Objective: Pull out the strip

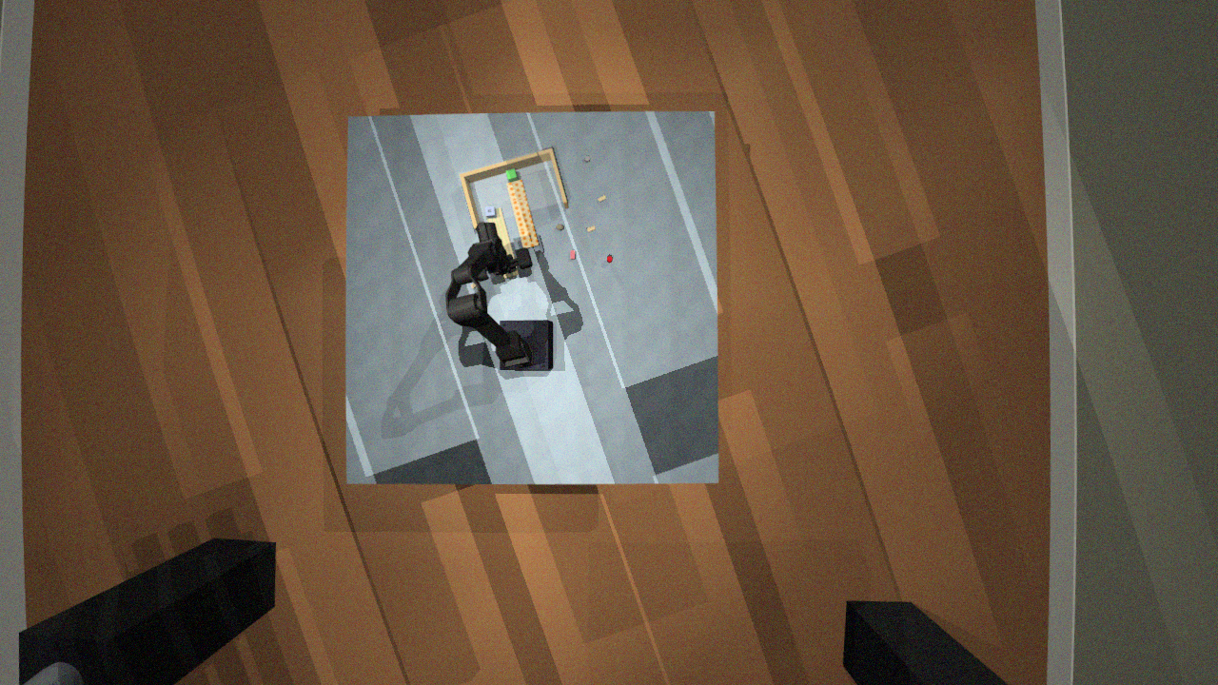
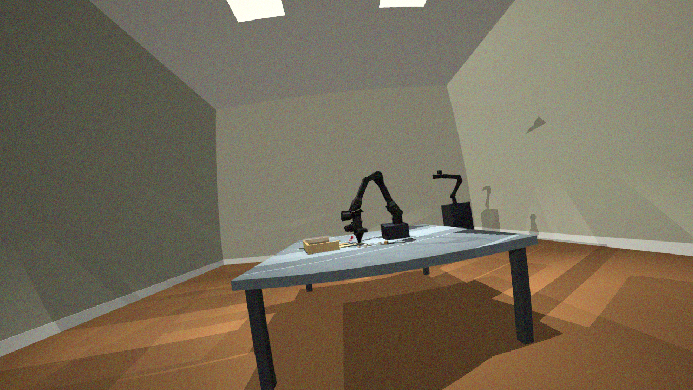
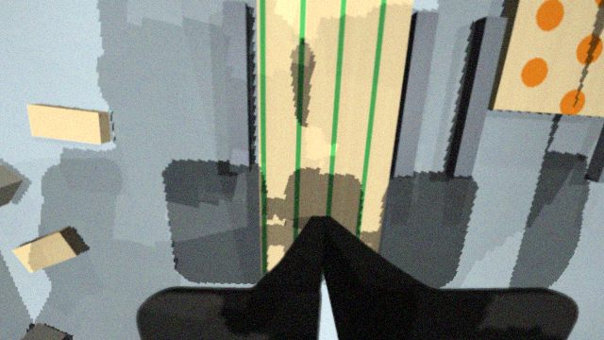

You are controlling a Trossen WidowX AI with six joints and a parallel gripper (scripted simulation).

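Now: gripper tip 19 cm short of the labelled cube, 7 cm to the right of it and 2 cm below it. Round my gripper tip: red block: 35 cm to the right, 5 cm ahead, 1 cm above; then pink block: 22 cm to the right, 6 cm ahead; then orange block: 16 cm behind, 15 cm to the left.
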